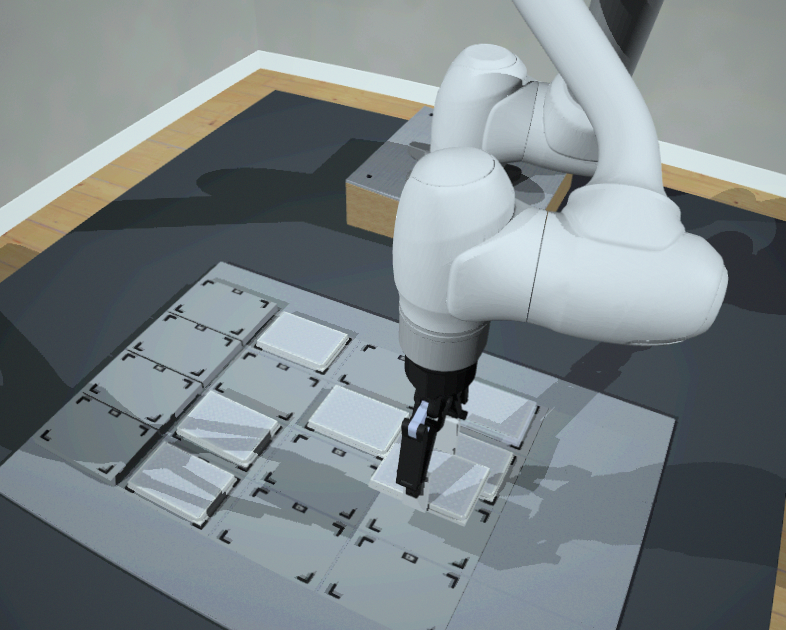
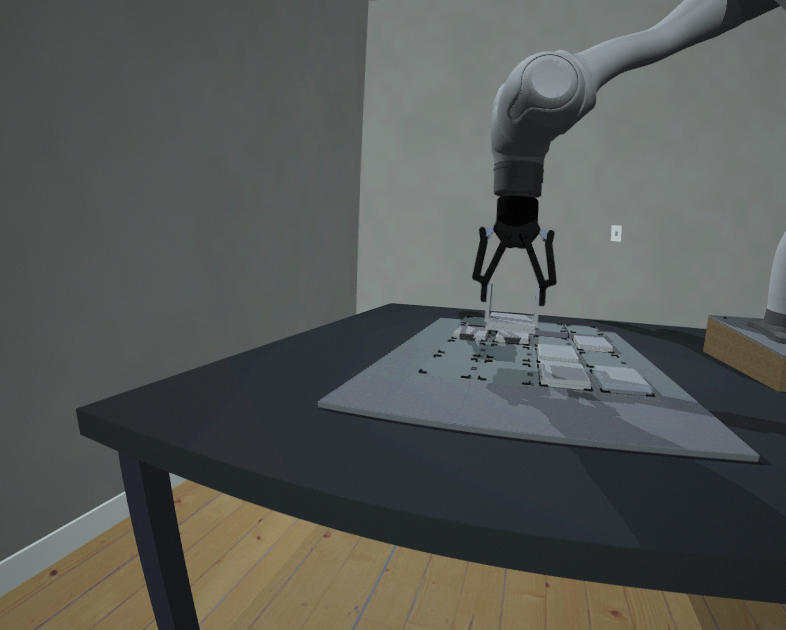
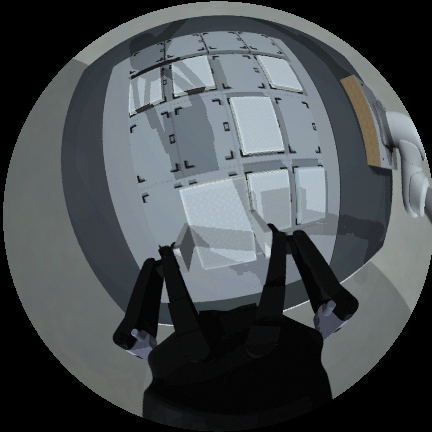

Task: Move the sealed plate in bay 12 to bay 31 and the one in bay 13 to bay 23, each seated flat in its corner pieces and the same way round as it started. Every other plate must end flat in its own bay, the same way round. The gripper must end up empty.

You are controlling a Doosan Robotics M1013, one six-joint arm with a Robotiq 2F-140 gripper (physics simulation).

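Places are measured from the arm's base along level axes (x back, y right, z up), in centimetres.
Pixels of known places: gripper, fingertip midpoint: point(image 1: 430, 478) point(image 3: 220, 226).
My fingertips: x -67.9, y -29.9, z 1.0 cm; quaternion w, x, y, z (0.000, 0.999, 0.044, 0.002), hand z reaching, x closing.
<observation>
Behind a point stands the place of what it marks.
My gripper point(image 1: 433, 465) @[x -67.9, y -29.9, z 1.0 cm] point(image 2: 513, 305) point(image 3: 220, 226) @[x -67.9, y -29.9, z 1.0 cm] is shut on a white plate point(image 1: 459, 485) @[x -67.6, y -33.7, z 2.0 cm] point(image 2: 511, 323) @[x -67.2, y -36.0, z 2.0 cm] point(image 3: 217, 205) @[x -68.1, y -26.7, z 2.0 cm], with one light finger pad at each side. The held plate looks level and hangs above the right column's third bay, beside a seated plate point(image 1: 503, 459) @[x -54.5, y -34.7, z -6.8 cm] point(image 3: 270, 200) @[x -57.8, y -29.1, z -6.8 cm]. Another plate point(image 1: 498, 410) @[x -46.7, y -30.2, z -6.7 cm] point(image 3: 311, 195) @[x -47.3, y -28.7, z -6.8 cm] lies at that column's far end. A plate point(image 1: 354, 418) @[x -59.3, y -12.8, z -6.8 cm] point(image 3: 256, 125) @[x -59.2, y -14.2, z -6.8 cm] lies in the neighbouring column, beside an empty bay point(image 1: 377, 370) @[x -48.0, y -9.7, z -8.2 cm] point(image 3: 300, 125) @[x -47.8, y -12.6, z -8.2 cm]. The second column has an empty bay point(image 1: 265, 380) @[x -59.4, y 4.0, z -8.2 cm] point(image 3: 236, 72) @[x -60.5, y 1.6, z -8.2 cm]. The bay numbers are too small to read.
The second column from the left holds three plates point(image 1: 305, 339) @[x -49.6, y 3.3, z -6.8 cm] point(image 1: 227, 426) @[x -70.8, y 1.8, z -6.6 cm] point(image 1: 181, 481) @[x -81.7, y 0.8, z -6.7 cm]. The leftmost column point(image 1: 186, 347) @[x -61.7, y 18.6, z -6.8 cm] is slightly raised, with empty bays. The board point(image 1: 590, 525) @[x -57.5, y -49.4, z -8.2 cm] point(image 2: 393, 400) @[x -81.1, y -53.6, z -8.2 cm] lies on a dark table point(image 2: 262, 393) @[x -100.9, y -59.1, z -9.2 cm]. The arm's base block point(image 1: 367, 203) @[x -15.2, y 13.4, z -2.7 cm] point(image 2: 734, 344) @[x -14.1, y 1.5, z -3.7 cm] stands behind.
</observation>
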